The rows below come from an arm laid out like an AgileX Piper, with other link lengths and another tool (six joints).
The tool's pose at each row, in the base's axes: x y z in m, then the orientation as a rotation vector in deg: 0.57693 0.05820 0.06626 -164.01 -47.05 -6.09; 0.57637 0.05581 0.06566 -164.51 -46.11 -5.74; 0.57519 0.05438 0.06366 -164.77 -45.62 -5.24; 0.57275 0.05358 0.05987 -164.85 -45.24 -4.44; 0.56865 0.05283 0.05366 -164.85 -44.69 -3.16; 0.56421 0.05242 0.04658 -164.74 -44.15 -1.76; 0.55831 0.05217 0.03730 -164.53 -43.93 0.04; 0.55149 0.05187 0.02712 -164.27 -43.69 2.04; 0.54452 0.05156 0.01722 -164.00 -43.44 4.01; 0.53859 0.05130 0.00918 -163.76 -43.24 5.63; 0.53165 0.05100 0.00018 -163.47 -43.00 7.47; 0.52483 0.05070 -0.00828 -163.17 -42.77 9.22; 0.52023 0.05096 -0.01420 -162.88 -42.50 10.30; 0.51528 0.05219 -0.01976 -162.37 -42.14 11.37
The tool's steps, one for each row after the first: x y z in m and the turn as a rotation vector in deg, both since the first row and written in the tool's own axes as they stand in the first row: -0.00178 0.00178 0.00016 -0.18 -0.24 0.70; -0.00375 0.00262 0.00185 -0.21 -0.57 1.09; -0.00666 0.00250 0.00539 -0.03 -1.05 1.39; -0.01122 0.00179 0.01127 0.35 -1.79 1.82; -0.01599 0.00073 0.01806 0.84 -2.59 2.23; -0.02216 -0.00095 0.02702 1.43 -3.67 2.45; -0.02923 -0.00295 0.03682 2.08 -4.86 2.68; -0.03641 -0.00505 0.04635 2.72 -6.04 2.91; -0.04247 -0.00690 0.05408 3.24 -7.02 3.09; -0.04951 -0.00913 0.06272 3.85 -8.13 3.31; -0.05639 -0.01136 0.07084 4.42 -9.19 3.51; -0.06082 -0.01322 0.07660 4.90 -9.81 3.71; -0.06499 -0.01613 0.08217 5.59 -10.37 3.93
